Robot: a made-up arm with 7 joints.
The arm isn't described. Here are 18 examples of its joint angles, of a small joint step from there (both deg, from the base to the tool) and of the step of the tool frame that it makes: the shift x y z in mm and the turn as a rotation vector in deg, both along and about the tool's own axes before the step.
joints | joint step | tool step
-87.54 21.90 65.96 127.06 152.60 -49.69 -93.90 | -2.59 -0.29 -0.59 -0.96 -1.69 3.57 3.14 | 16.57 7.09 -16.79 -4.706 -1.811 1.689
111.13 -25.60 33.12 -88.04 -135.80 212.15 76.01 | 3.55 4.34 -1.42 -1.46 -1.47 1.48 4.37 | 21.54 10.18 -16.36 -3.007 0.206 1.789
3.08 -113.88 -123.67 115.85 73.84 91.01 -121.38 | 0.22 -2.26 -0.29 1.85 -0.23 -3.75 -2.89 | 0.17 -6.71 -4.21 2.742 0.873 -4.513
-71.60 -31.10 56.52 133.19 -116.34 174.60 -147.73 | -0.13 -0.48 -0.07 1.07 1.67 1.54 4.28 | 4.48 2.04 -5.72 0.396 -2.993 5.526
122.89 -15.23 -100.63 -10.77 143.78 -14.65 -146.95 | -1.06 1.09 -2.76 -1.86 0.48 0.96 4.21 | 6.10 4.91 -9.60 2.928 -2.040 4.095
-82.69 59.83 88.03 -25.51 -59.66 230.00 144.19 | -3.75 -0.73 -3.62 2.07 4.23 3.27 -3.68 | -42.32 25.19 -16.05 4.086 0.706 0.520
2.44 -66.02 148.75 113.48 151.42 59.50 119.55 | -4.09 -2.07 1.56 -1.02 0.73 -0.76 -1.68 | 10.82 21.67 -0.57 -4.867 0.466 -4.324
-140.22 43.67 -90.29 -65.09 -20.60 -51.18 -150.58 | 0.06 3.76 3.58 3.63 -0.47 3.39 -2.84 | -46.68 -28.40 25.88 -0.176 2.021 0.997
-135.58 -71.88 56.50 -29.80 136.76 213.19 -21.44 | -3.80 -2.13 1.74 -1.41 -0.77 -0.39 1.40 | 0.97 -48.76 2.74 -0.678 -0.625 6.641
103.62 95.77 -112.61 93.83 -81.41 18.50 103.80 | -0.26 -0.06 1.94 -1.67 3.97 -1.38 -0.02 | 13.57 1.01 -11.09 0.107 -3.371 2.640
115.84 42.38 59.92 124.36 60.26 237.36 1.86 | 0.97 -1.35 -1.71 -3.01 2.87 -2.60 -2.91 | -13.79 -13.06 6.05 -4.698 -1.187 -5.365
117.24 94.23 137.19 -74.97 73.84 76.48 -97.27 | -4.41 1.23 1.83 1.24 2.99 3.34 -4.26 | -51.77 4.20 -41.96 -3.817 -5.961 -1.903
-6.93 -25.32 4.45 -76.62 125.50 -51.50 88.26 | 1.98 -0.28 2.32 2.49 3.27 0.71 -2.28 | -3.10 10.24 -18.86 5.591 -2.921 -6.250
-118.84 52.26 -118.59 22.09 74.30 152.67 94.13 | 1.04 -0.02 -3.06 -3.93 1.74 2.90 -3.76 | -7.82 2.05 -1.99 4.062 -2.091 -1.348
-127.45 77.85 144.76 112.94 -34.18 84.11 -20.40 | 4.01 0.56 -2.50 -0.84 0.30 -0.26 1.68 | 11.44 -1.39 -16.74 -4.021 -1.021 -0.179
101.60 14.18 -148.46 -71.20 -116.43 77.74 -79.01 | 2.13 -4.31 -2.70 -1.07 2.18 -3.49 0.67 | -52.86 10.54 19.08 3.420 -4.273 6.091
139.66 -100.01 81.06 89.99 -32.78 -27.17 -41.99 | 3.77 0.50 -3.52 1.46 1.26 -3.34 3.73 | 27.11 24.89 34.83 6.728 -7.161 4.415
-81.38 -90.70 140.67 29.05 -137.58 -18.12 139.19 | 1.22 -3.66 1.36 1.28 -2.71 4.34 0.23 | -17.04 4.27 34.14 1.708 -1.566 -0.832
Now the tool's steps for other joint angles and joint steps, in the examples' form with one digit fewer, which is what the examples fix.
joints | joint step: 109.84 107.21 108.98 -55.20 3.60 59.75 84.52 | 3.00 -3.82 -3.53 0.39 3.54 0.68 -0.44
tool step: 3.6 -40.2 -6.3 4.10 -0.94 -2.63
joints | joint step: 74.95 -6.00 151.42 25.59 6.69 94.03 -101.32 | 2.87 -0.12 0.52 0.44 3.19 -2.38 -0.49
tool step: -3.9 -9.7 4.3 2.80 1.37 5.93
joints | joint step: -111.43 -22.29 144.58 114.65 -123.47 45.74 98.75 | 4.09 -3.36 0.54 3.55 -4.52 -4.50 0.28
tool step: -8.1 3.5 -30.4 1.38 3.49 -0.90
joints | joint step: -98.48 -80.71 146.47 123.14 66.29 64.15 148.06 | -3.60 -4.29 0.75 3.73 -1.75 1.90 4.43
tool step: 16.9 4.7 -27.9 1.01 -2.61 1.53
